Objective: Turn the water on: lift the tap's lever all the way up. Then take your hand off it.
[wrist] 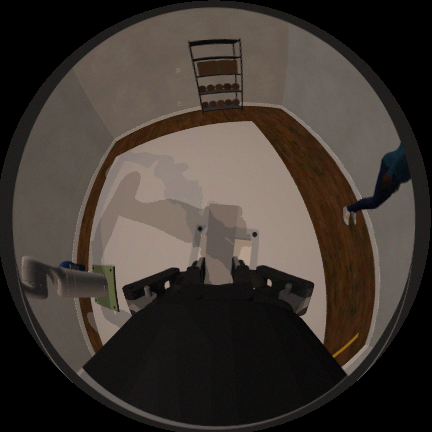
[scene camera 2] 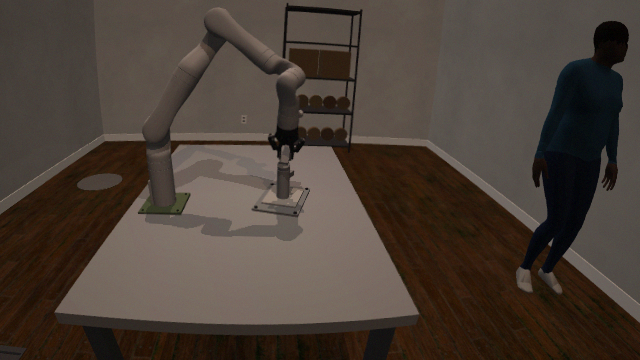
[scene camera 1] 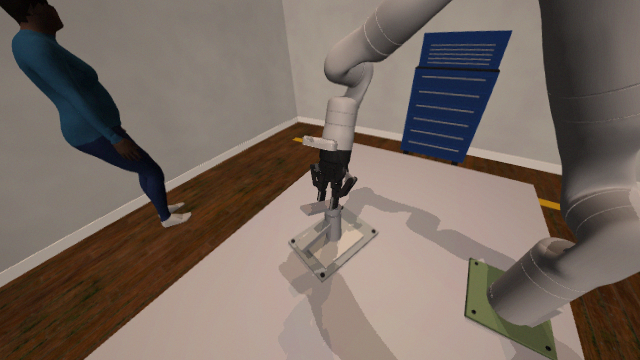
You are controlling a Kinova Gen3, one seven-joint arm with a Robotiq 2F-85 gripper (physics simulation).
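Pixels of known places: gripper, fingertip midpoint: (wrist: 218,263) (scene camera 2: 285,158) (scene camera 1: 326,206); arm's base, link origin: (wrist: 101,284) (scene camera 2: 164,201) (scene camera 1: 508,303).
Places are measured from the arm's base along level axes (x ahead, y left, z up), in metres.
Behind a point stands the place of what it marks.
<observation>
The tap's grey upright body (scene camera 1: 333,227) {x 0.437, y 0.098, z 0.075 m} (scene camera 2: 283,184) {x 0.453, y 0.056, z 0.066 m} stands on a pale base plate (scene camera 1: 350,257) {x 0.370, y 0.110, z -0.002 m} (scene camera 2: 276,211) {x 0.434, y -0.034, z 0.000 m} with dark corner bolts. Its flat lever (scene camera 1: 312,208) {x 0.461, y 0.148, z 0.179 m} (scene camera 2: 285,153) {x 0.455, y 0.117, z 0.166 m} (wrist: 223,235) {x 0.466, y 0.132, z 0.173 m} leaves the top of the body and points away from scene camera 2. It looks tilted upward in that view, but its exact angle is hard to tell. My gripper (scene camera 1: 327,201) {x 0.456, y 0.101, z 0.151 m} (scene camera 2: 284,156) {x 0.456, y 0.101, z 0.151 m} (wrist: 218,263) {x 0.456, y 0.101, z 0.151 m} points down above the tap and is shut on the lever, one finger on each side. The gripped part is partly hidden by the fingers.
The arm stands on a green plate (scene camera 1: 477,290) {x 0.065, y 0.009, z 0.001 m} (scene camera 2: 182,201) {x 0.072, y 0.004, z 0.001 m} (wrist: 111,287) {x 0.071, y 0.004, z 0.001 m} on the same table (scene camera 2: 240,280) {x 0.358, y -0.416, z -0.008 m}. A blue cabinet (scene camera 1: 445,100), a shelf rack (scene camera 2: 324,9) (wrist: 215,42) and a person (scene camera 1: 65,95) (scene camera 2: 582,110) (wrist: 392,170) are beyond the table.
</observation>
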